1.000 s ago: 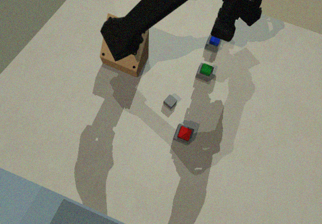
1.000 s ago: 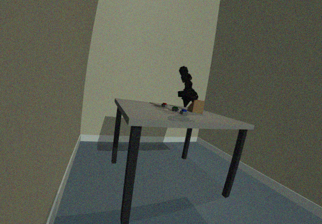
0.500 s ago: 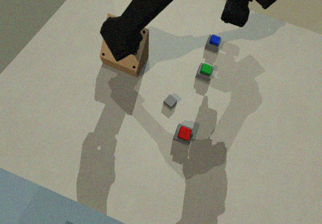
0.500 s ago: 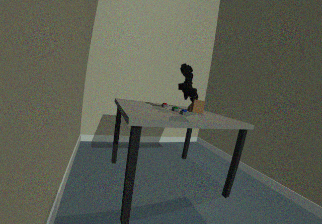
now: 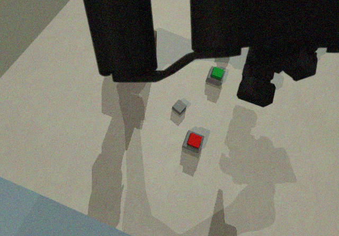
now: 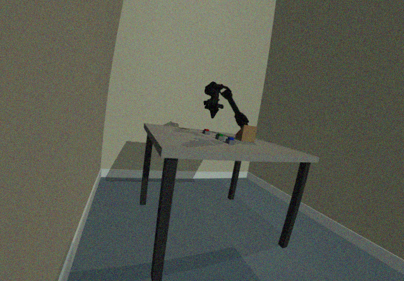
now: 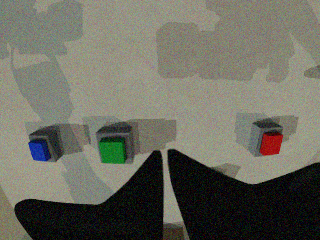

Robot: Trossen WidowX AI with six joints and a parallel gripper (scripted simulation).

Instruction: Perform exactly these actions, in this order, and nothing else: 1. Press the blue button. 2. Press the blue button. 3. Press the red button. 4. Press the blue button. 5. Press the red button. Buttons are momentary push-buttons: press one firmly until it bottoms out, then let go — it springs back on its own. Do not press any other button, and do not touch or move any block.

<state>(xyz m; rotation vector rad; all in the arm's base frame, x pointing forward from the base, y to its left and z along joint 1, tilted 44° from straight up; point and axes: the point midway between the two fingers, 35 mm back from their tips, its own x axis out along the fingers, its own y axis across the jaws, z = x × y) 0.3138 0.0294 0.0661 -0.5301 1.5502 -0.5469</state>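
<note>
Now: gripper tip 60 mm past the red button, 170 mm to the left of it and 110 mm above it. The rest, counted from my gripper tip: small grey block (130 mm behind, 80 mm to the right, 130 mm below); blue button (50 mm behind, 200 mm to the left, 120 mm below); green button (50 mm behind, 70 mm to the left, 110 mm below).
</note>
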